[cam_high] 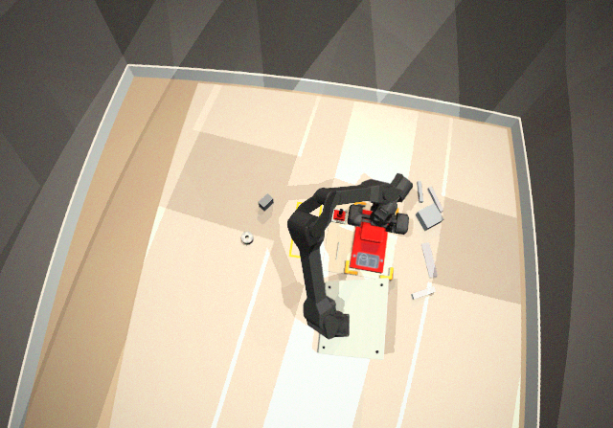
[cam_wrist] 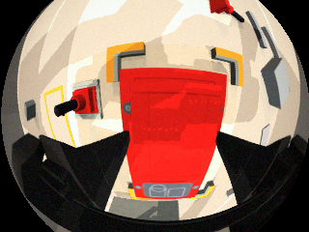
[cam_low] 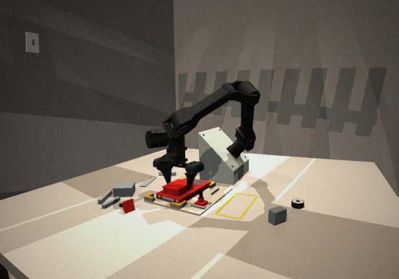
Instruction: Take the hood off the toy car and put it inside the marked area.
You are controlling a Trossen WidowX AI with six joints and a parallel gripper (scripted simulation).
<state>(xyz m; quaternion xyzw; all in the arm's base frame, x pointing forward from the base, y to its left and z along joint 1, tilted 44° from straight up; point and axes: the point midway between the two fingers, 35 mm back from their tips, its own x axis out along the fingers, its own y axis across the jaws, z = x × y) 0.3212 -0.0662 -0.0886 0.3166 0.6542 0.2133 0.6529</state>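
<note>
Now: gripper tip 110 mm to the right of the red lever post and 40 mm short of it. Round my gripper tip: black ring: 400 mm to the left, 50 mm behind, 30 mm below; small red piece: 160 mm ahead, 100 mm to the right, 20 mm below; red hood: 10 mm above.
</note>
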